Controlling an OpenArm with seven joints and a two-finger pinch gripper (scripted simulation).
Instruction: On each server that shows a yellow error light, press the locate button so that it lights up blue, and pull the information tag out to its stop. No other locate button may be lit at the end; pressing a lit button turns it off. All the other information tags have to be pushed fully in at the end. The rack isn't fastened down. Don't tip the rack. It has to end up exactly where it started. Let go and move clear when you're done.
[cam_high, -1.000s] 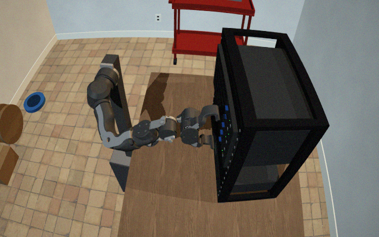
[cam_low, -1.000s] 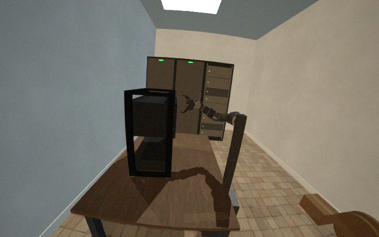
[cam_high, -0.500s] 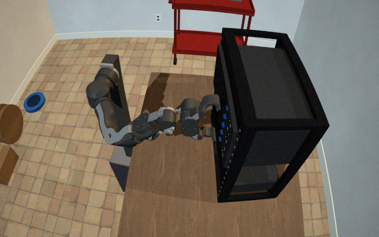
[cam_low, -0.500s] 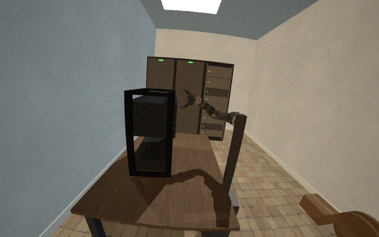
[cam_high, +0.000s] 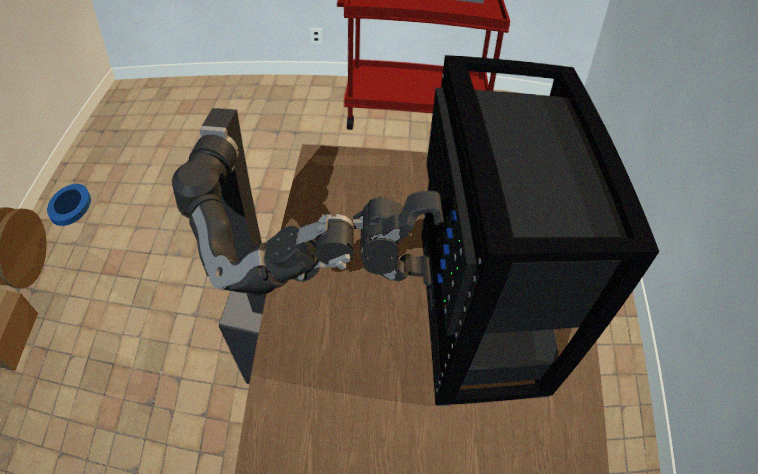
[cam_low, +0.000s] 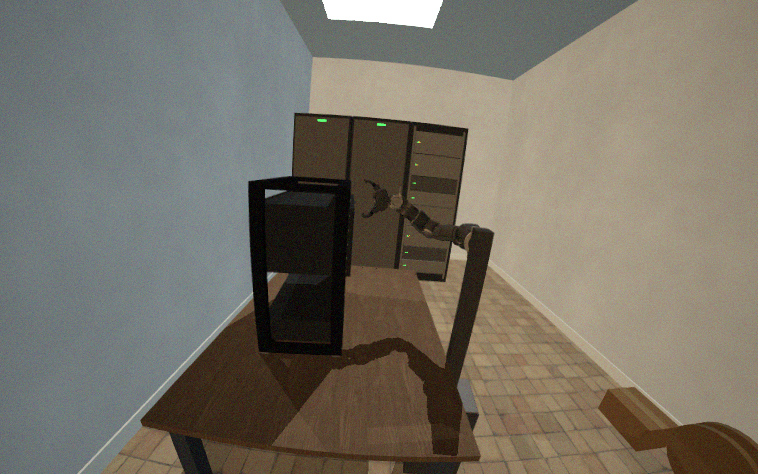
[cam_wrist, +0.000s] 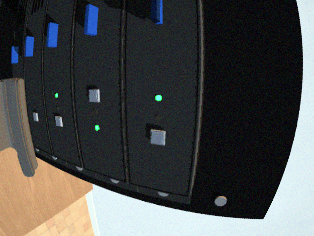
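Right now my hand is 190 mm above the information tag, 70 mm to the right of it and 50 mm short of it. The rest, counted from my hand: grey locate button 190 mm below, 30 mm ahead.
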